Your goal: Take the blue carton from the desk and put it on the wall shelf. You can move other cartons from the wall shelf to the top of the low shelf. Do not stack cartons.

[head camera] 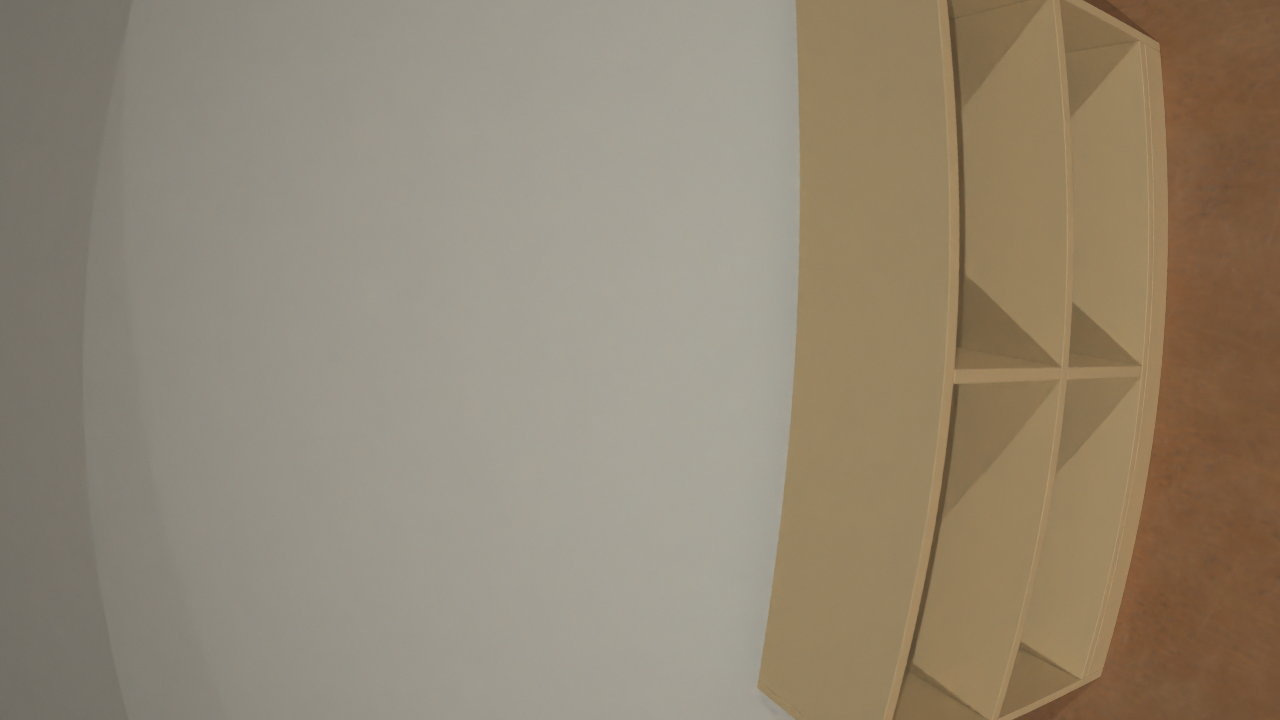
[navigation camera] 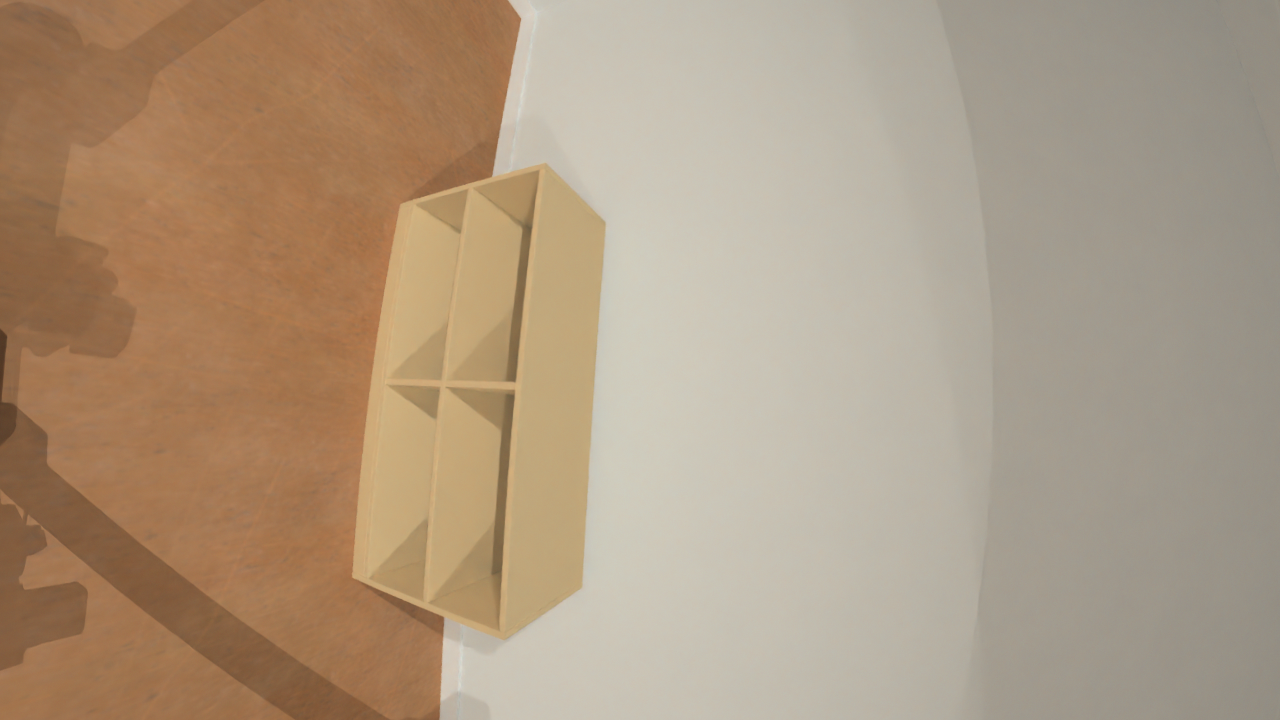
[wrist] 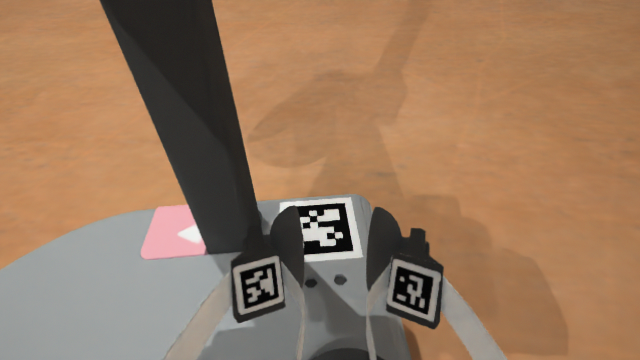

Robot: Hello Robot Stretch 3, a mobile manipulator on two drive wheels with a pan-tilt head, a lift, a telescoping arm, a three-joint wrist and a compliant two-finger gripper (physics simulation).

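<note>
The low shelf [head camera: 872,358] [navigation camera: 556,394] is a light wooden unit with two rows of two compartments, standing on the floor against the wall. Its top board is bare, and no cartons show in its compartments. It shows at the right in the head camera view and left of the middle in the navigation view. My gripper [wrist: 334,233] is open and empty in the wrist view, its two dark fingertips apart above the robot's own grey base. The blue carton, the desk and the wall shelf do not show in these views.
The robot's grey base [wrist: 100,295], with a pink patch and a marker tag, lies below the gripper, beside the dark mast [wrist: 190,120]. A pale wall [head camera: 447,358] [navigation camera: 787,358] rises behind the low shelf. Shadows of the robot fall on the brown floor [navigation camera: 250,295] [wrist: 550,125].
</note>
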